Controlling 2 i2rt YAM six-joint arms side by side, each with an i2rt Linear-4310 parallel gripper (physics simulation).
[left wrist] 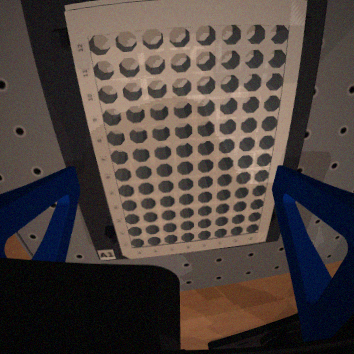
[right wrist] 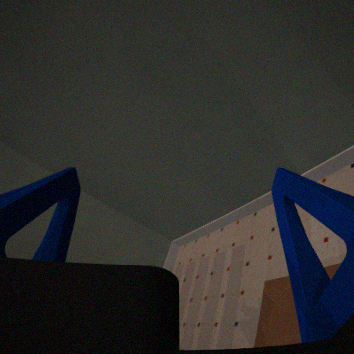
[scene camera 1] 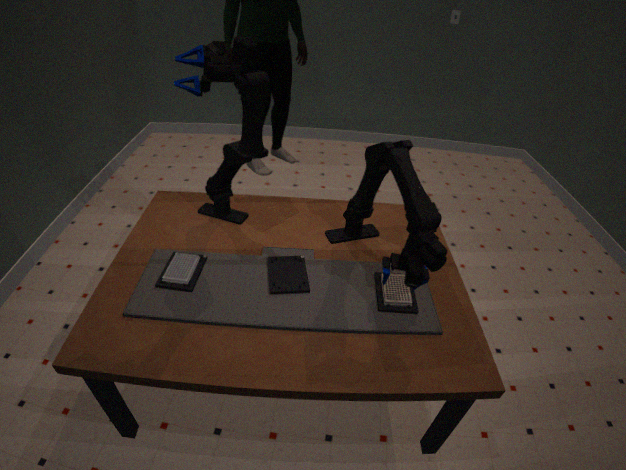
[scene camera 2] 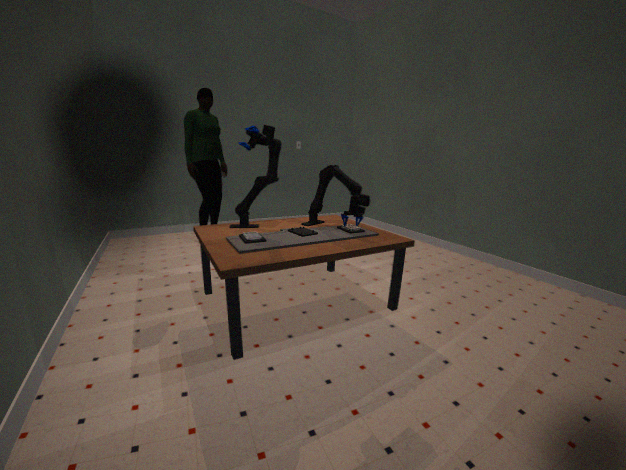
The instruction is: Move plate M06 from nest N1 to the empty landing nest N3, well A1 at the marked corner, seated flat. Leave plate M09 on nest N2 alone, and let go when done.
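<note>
A beige 96-well plate (scene camera 1: 397, 294) (scene camera 2: 352, 229) (left wrist: 187, 150) sits on a dark nest (scene camera 1: 396, 309) (left wrist: 52, 50) at the right; the A1 label shows at the nest's near-left corner in the left wrist view. My left gripper (scene camera 1: 403, 282) (scene camera 2: 351, 225) (left wrist: 175, 176) is open above it, fingers on either side of its width. A white plate (scene camera 1: 182, 268) (scene camera 2: 251, 236) sits on the nest (scene camera 1: 176, 287) at the left. The middle nest (scene camera 1: 288, 274) (scene camera 2: 302, 231) is empty. Plate and nest names are not readable. My right gripper (scene camera 1: 174, 71) (scene camera 2: 243, 136) (right wrist: 175, 178) is open, raised high.
The nests stand on a grey perforated board (scene camera 1: 227, 308) on a wooden table (scene camera 1: 278, 354) (scene camera 2: 313, 255). A small grey tab (scene camera 1: 288, 251) lies behind the middle nest. A person in green (scene camera 1: 262, 25) (scene camera 2: 202, 136) stands behind the table, near my raised right arm in the picture.
</note>
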